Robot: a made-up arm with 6 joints. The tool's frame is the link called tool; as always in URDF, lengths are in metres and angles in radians. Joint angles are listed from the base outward. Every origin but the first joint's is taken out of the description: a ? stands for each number. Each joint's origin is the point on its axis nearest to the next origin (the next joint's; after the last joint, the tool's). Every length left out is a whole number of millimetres.
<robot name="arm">
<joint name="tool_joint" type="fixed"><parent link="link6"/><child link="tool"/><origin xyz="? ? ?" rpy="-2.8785 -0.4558 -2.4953"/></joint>
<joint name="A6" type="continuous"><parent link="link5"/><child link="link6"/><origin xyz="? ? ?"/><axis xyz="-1 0 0"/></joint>
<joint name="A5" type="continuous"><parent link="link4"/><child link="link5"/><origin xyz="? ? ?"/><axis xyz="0 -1 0"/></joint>
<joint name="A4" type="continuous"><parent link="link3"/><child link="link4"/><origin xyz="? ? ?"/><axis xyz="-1 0 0"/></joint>
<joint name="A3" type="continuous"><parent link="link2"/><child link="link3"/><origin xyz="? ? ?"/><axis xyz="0 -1 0"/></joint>
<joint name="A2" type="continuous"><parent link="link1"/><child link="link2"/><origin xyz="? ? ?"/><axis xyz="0 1 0"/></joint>
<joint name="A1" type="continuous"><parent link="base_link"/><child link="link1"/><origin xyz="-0.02 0 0.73"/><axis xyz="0 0 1"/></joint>
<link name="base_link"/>
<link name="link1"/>
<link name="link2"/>
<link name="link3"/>
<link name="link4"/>
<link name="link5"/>
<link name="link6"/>
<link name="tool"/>
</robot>
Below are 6 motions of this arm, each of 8 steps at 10 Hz.
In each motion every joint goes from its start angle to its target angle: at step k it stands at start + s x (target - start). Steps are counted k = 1, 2, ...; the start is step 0. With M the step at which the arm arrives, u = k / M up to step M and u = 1 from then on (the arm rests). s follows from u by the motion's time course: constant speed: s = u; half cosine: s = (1 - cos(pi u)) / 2; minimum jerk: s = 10 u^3 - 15 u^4 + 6 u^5.
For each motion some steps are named. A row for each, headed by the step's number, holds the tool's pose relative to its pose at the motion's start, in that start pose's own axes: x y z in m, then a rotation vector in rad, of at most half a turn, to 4 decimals.
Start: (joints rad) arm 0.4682 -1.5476 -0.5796 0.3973 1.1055 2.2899
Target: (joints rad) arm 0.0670 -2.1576 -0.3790 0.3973 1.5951 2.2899
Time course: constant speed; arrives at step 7
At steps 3, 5, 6, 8:
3: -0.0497 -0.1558 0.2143 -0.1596 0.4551 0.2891
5: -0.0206 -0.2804 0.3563 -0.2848 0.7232 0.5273
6: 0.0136 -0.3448 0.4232 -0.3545 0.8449 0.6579
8: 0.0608 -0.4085 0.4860 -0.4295 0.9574 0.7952

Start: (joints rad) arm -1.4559 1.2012 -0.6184 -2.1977 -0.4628 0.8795
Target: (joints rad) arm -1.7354 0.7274 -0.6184 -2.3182 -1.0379 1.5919
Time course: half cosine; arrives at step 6
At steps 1, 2, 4, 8:
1: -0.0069 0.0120 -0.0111 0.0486 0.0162 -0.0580
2: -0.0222 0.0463 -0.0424 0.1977 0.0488 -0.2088
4: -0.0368 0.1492 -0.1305 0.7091 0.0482 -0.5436
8: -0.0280 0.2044 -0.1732 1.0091 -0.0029 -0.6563

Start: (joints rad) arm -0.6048 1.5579 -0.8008 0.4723 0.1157 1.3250
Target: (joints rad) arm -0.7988 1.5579 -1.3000 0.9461 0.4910 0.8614
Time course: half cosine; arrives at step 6
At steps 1, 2, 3, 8:
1: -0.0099 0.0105 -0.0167 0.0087 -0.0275 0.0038
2: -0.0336 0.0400 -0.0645 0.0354 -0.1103 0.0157
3: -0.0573 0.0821 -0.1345 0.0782 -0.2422 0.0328
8: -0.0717 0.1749 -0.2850 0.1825 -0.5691 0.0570

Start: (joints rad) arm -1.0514 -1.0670 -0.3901 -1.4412 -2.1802 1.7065
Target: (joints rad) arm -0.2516 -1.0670 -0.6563 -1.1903 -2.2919 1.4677
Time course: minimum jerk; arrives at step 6
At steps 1, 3, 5, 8:
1: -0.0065 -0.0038 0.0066 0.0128 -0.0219 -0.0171
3: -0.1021 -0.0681 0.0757 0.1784 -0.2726 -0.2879
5: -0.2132 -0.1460 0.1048 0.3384 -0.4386 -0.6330
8: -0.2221 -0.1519 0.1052 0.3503 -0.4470 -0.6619

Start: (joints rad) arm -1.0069 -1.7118 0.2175 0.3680 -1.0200 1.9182
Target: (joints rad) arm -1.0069 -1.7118 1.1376 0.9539 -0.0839 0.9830
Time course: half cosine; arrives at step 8
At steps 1, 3, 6, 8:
1: 0.0184 0.0160 0.0200 -0.0746 0.0225 0.0208
3: 0.1482 0.1546 0.1352 -0.5793 0.1672 0.2244
6: 0.3748 0.5188 0.2076 -1.3435 0.4508 0.8882
8: 0.4220 0.6236 0.1900 -1.4604 0.5433 1.1066

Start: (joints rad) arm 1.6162 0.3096 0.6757 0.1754 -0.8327 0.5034
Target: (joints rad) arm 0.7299 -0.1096 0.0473 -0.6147 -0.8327 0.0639
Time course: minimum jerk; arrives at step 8
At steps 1, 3, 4, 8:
1: -0.0013 -0.0012 0.0137 -0.0187 -0.0101 -0.0070
3: -0.0193 0.0136 0.2307 -0.3264 -0.1899 -0.0965
4: -0.0338 0.0750 0.4028 -0.5970 -0.3715 -0.1379
8: -0.0792 0.3271 0.6791 -1.1643 -0.8671 -0.1026

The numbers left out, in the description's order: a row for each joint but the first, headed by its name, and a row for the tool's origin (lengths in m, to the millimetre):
tool: 0 -0.02 0
A6: -0.02 0 -0.02
A5: 0 -0.23 0.02
A4: 0.78 0 -0.02
A3: -0.03 0 0.52
A2: -0.03 0 0

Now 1 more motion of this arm.
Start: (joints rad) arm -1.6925 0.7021 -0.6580 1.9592 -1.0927 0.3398
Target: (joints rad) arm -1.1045 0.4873 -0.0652 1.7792 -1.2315 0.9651
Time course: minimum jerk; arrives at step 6
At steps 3, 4, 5, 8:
3: 0.1788 0.0385 0.2948 -0.2369 0.2383 0.1129
4: 0.2940 0.1511 0.4565 -0.3685 0.3242 0.1741
5: 0.3554 0.2486 0.5432 -0.4425 0.3580 0.2133
8: 0.3666 0.2709 0.5596 -0.4569 0.3633 0.2217

